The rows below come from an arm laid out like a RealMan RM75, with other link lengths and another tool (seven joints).
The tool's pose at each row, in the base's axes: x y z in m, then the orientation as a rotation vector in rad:
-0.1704, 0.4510, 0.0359, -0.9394, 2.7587, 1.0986
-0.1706, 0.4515, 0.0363, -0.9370, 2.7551, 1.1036
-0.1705, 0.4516, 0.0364, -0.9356, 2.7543, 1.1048
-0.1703, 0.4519, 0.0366, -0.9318, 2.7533, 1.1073
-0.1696, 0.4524, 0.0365, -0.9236, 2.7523, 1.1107
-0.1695, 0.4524, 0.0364, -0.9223, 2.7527, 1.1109
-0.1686, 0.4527, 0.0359, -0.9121, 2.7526, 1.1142
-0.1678, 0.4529, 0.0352, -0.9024, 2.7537, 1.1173
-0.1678, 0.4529, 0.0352, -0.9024, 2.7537, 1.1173
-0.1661, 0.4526, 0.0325, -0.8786, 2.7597, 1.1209
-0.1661, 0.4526, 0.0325, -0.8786, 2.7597, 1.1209
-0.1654, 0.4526, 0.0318, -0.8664, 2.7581, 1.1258
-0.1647, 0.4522, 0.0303, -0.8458, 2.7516, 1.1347
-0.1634, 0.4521, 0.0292, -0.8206, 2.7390, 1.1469
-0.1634, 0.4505, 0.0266, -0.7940, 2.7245, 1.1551
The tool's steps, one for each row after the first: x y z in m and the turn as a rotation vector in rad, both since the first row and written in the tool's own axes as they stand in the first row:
-0.0002, 0.0006, 0.0001, -0.0030, -0.0034, 0.0000
-0.0004, 0.0007, 0.0000, -0.0036, -0.0046, 0.0004
-0.0007, 0.0009, 0.0000, -0.0049, -0.0070, 0.0020
-0.0015, 0.0007, 0.0003, -0.0064, -0.0113, 0.0057
-0.0016, 0.0006, 0.0003, -0.0064, -0.0116, 0.0066
-0.0024, 0.0000, 0.0007, -0.0077, -0.0163, 0.0117
-0.0030, -0.0008, 0.0012, -0.0089, -0.0197, 0.0172
-0.0030, -0.0008, 0.0012, -0.0089, -0.0197, 0.0172
-0.0036, -0.0035, 0.0028, -0.0093, -0.0260, 0.0319
-0.0036, -0.0035, 0.0028, -0.0093, -0.0260, 0.0319
-0.0040, -0.0043, 0.0031, -0.0114, -0.0324, 0.0376
-0.0040, -0.0059, 0.0039, -0.0154, -0.0462, 0.0454
-0.0047, -0.0073, 0.0044, -0.0211, -0.0664, 0.0531
-0.0033, -0.0098, 0.0053, -0.0241, -0.0893, 0.0601

